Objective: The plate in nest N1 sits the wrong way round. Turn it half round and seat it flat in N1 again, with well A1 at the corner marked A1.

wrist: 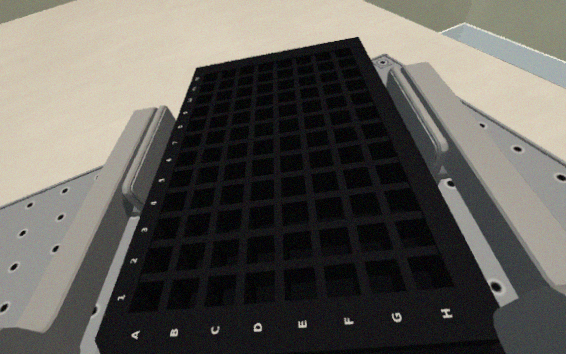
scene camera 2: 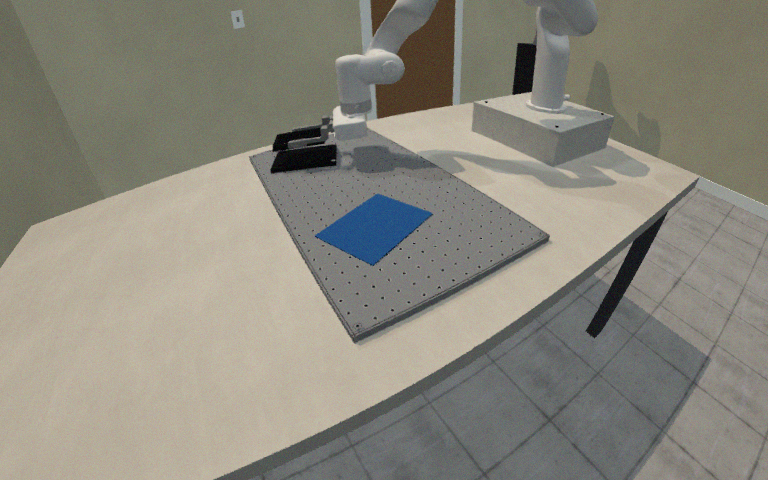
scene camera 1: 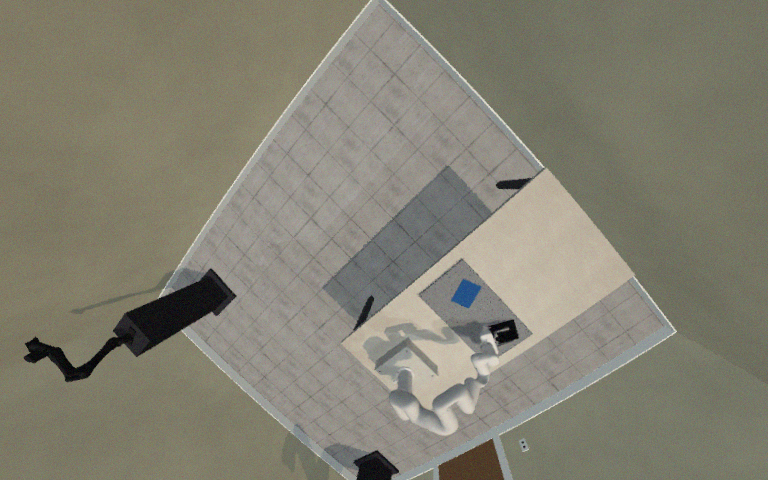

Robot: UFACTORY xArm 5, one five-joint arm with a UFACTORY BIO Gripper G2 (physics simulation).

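The black 96-well plate is held between the fingers of my gripper, which is shut on its two long sides. The plate looks about level. In the wrist view its letters A to H run along the near edge and its numbers along the left edge, so well A1 is at the near left corner. The low black nest N1 lies on the board, with the plate above it and a gap between them in scene camera 2. The plate hides the nest in the wrist view. The nest's A1 mark cannot be read.
The grey perforated board carries a flat blue pad toward its other end. The board lies on the beige table. The arm's grey base block stands on the table beside the board.
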